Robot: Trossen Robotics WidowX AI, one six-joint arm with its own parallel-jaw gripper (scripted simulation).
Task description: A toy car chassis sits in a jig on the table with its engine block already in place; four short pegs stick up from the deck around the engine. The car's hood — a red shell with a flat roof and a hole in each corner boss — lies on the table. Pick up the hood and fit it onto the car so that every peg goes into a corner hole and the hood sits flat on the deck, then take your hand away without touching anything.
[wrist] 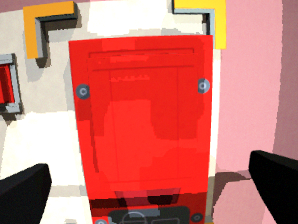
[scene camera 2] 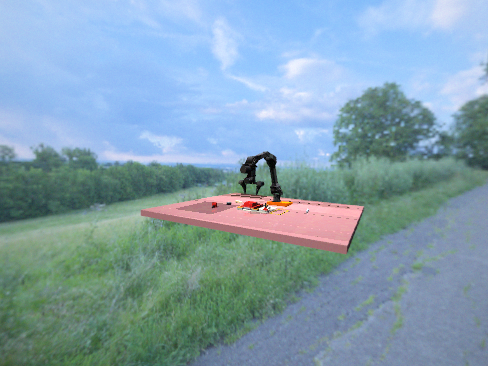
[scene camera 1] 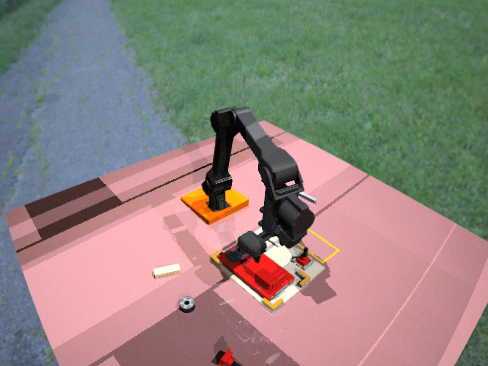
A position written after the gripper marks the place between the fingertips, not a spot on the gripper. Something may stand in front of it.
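Observation:
A red hood [scene camera 1: 270,274] is visible; the hood also appears in the wrist view [wrist: 144,106]. The gripper [scene camera 1: 269,253], likewise visible in the wrist view [wrist: 151,168], is open and holds nothing.

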